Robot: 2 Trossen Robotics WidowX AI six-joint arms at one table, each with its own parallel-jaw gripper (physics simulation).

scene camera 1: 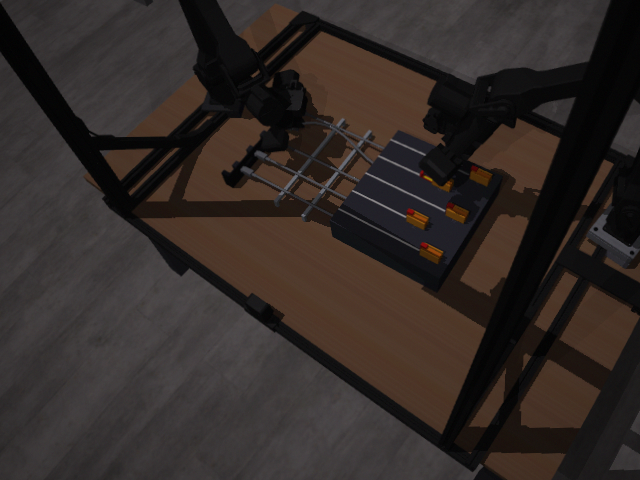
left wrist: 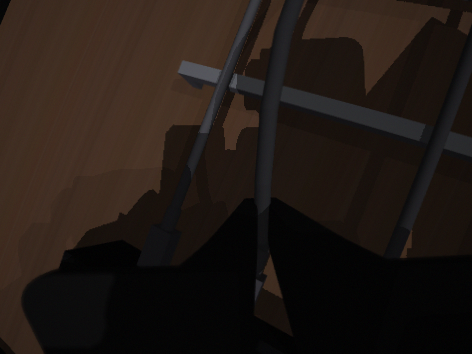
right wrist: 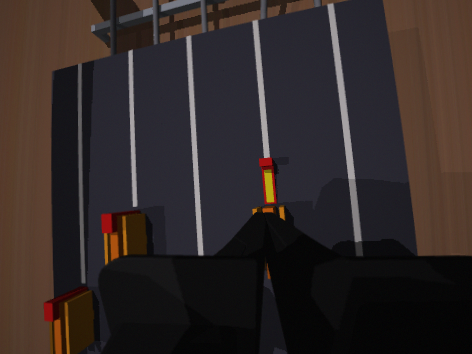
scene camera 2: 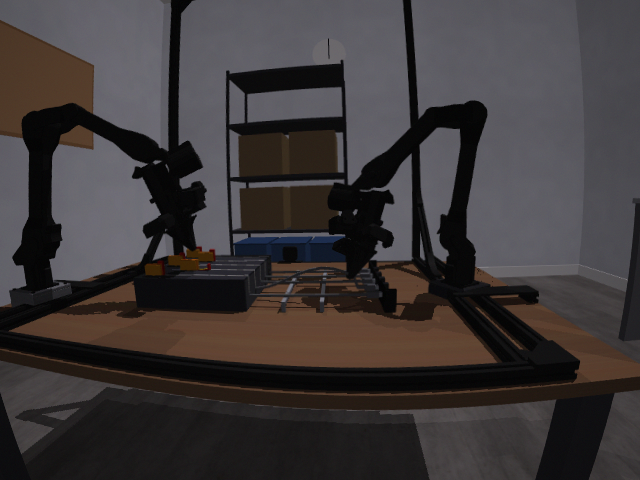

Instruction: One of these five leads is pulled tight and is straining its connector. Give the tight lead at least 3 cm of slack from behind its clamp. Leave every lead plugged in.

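Frame: origin at the left arm's base, x up, y ahead, z left, level; centimetres.
Seen in the pictures: left gripper, fingertip midpoint: [scene camera 1: 303, 125] [left wrist: 259, 208] [scene camera 2: 349, 278]; right gripper, fingertip midpoint: [right wrist: 263, 221] [scene camera 2: 194, 250]; left arm's base at its link origin: [scene camera 1: 224, 95] [scene camera 2: 459, 282]; right arm's base at its link origin: [scene camera 1: 623, 227] [scene camera 2: 40, 286].
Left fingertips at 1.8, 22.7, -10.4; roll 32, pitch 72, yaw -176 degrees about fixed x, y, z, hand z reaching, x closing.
Note:
Offsets run from my left fingertips to a thing's top centre, as dx, dy, dz. "spot": to the spot under its first point.
My left gripper [scene camera 1: 300, 124] [scene camera 2: 353, 274] [left wrist: 259, 208] is shut on a grey lead {spot: +2.5, +7.9, -2.4} [scene camera 2: 310, 269] [left wrist: 272, 100], which arches up over the rails. Its plug is mostly hidden behind the fingers. Neighbouring leads run straight; the plug {-1.5, -2.0, +6.2} [left wrist: 159, 245] of the one beside it sits at the black connector strip [scene camera 1: 235, 178] [scene camera 2: 388, 299]. My right gripper [scene camera 2: 193, 248] [right wrist: 263, 221] is shut, its tips together over an orange clamp [scene camera 1: 445, 184] [right wrist: 282, 212] whose red-and-yellow lever {+3.4, +29.2, -14.3} [right wrist: 269, 185] lies stretched toward the groove. The dark block {spot: +2.0, +22.0, -14.2} [scene camera 1: 392, 175] [scene camera 2: 191, 294] [right wrist: 225, 125] carries this clamp.
Other orange clamps with red tops [scene camera 1: 480, 176] [scene camera 1: 456, 212] [scene camera 1: 417, 219] [scene camera 1: 431, 253] stand on the block. Two pale rails [scene camera 1: 310, 167] [scene camera 1: 336, 175] cross under the leads between block and strip. A black frame [scene camera 2: 310, 377] edges the wooden table.

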